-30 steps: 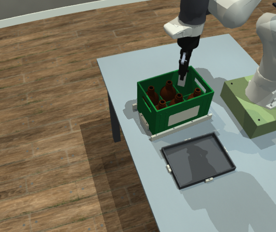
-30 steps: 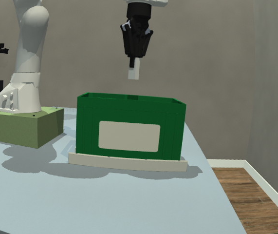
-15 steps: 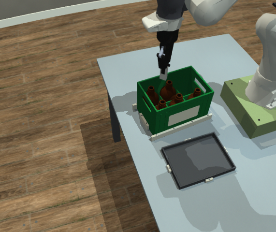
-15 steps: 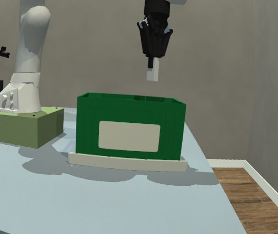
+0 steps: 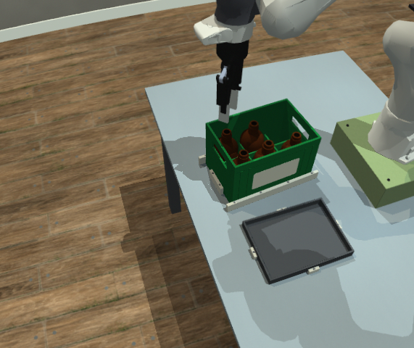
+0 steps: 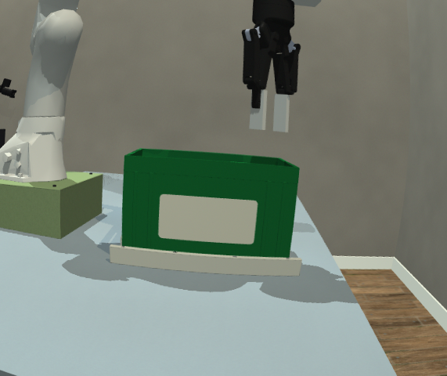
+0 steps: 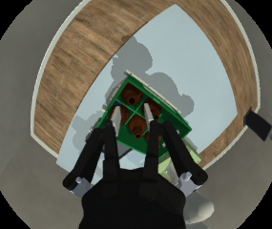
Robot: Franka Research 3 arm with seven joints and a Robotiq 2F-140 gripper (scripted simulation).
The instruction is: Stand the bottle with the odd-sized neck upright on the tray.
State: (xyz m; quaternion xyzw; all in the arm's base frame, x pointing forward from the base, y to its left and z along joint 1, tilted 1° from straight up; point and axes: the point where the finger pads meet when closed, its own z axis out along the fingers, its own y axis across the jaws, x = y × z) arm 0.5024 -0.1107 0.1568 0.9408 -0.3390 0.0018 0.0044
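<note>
Now: hand 170 mm above the bottle, 90 mm past it and 10 mm to the left of it. From my hand the other things lie so: dark tray (300 mm to the left, 250 mm below, 110 mm behind); then green crate (180 mm below, 100 mm behind, 30 mm to the left).
</note>
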